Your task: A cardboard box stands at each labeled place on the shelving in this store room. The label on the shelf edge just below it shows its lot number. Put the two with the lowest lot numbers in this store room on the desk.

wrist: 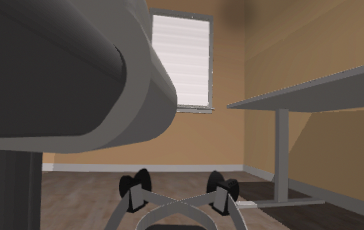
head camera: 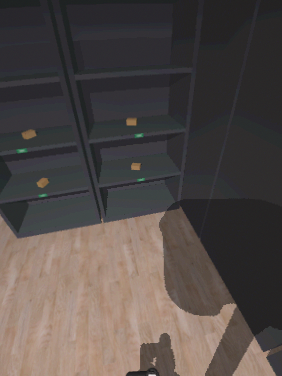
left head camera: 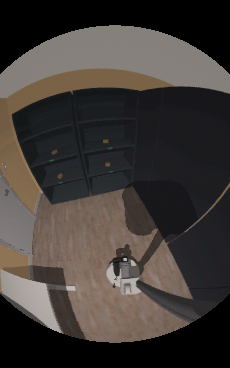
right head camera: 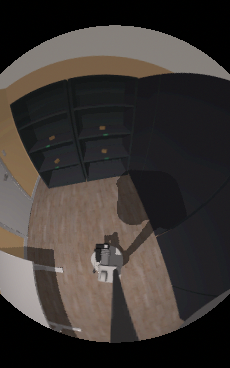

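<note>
Dark shelving stands ahead with two bays side by side. Four small cardboard boxes show: upper left, upper right, lower left and lower right. Green labels mark the shelf edges below them; their numbers are too small to read. The desk shows from below at the right of the wrist view and at lower left in the left head view. My gripper is open and empty, away from the shelving.
A tall dark panelled surface runs along the right side, with my shadow on it and on the wood floor. A grey door is at the left. A window is in the wall in the wrist view.
</note>
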